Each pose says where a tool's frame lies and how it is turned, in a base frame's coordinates. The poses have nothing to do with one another.
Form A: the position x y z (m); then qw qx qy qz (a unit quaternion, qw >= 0).
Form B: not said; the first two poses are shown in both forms.
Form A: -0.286 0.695 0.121 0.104 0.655 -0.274 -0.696
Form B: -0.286 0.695 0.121 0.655 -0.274 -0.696 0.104
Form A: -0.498 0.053 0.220 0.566 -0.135 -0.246 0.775
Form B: -0.498 0.053 0.220 -0.135 -0.246 0.775 0.566
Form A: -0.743 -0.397 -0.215 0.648 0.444 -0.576 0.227
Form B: -0.743 -0.397 -0.215 0.444 -0.576 0.227 0.648
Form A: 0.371 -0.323 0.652 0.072 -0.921 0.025 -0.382
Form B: 0.371 -0.323 0.652 -0.921 0.025 -0.382 0.072
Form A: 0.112 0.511 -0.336 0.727 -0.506 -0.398 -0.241
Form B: 0.112 0.511 -0.336 -0.506 -0.398 -0.241 0.727
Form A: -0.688 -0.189 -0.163 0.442 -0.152 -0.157 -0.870
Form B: -0.688 -0.189 -0.163 -0.152 -0.157 -0.870 0.442
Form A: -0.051 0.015 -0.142 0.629 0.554 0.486 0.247
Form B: -0.051 0.015 -0.142 0.554 0.486 0.247 0.629
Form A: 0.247 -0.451 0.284 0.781 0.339 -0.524 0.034
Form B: 0.247 -0.451 0.284 0.339 -0.524 0.034 0.781
